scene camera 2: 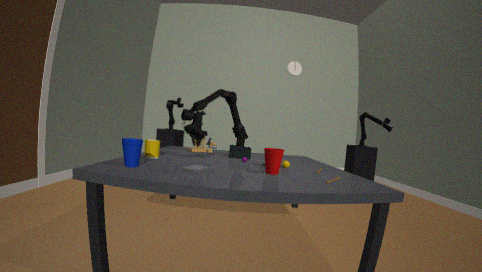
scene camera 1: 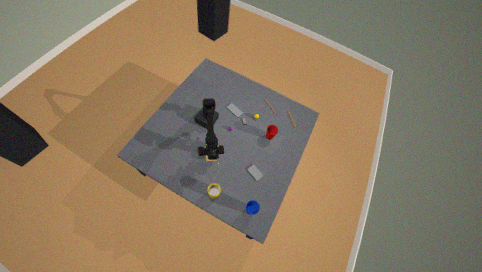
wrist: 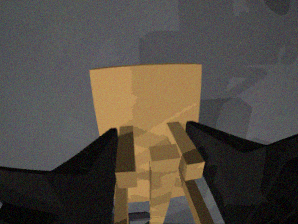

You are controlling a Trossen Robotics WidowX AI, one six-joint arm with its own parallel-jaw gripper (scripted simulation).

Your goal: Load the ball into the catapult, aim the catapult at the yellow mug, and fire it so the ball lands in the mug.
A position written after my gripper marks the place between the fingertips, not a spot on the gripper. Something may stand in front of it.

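There is my gripper (wrist: 152, 131), which I can see, and I see a catapult (wrist: 149, 104) as well.
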